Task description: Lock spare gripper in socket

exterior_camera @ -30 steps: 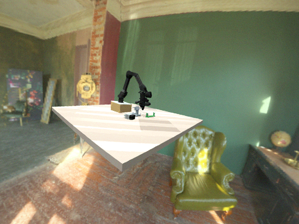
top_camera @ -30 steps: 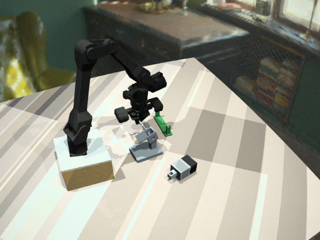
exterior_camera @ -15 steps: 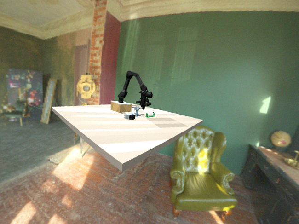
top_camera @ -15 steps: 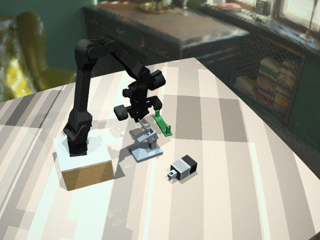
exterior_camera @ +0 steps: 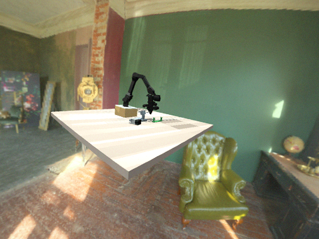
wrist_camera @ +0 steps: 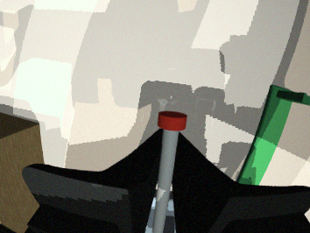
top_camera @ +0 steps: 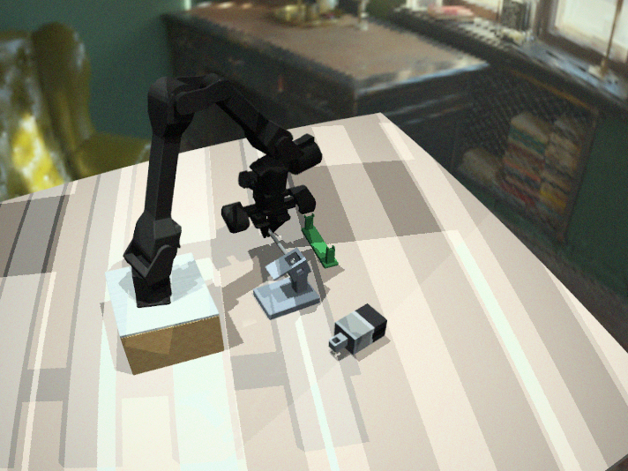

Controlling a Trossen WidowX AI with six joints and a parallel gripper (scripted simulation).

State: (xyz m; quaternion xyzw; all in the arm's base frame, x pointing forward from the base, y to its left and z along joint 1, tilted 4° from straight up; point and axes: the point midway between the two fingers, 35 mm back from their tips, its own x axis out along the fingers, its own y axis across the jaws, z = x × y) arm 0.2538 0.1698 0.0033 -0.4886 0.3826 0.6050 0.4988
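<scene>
Now: the green rack 12 cm ahead of my gripper tip and 3 cm below it. From my gripper tip the other things lie so: spare gripper 10 cm ahead, 28 cm to the right, 3 cm below; grey mount 2 cm ahead, 13 cm to the right.
</scene>
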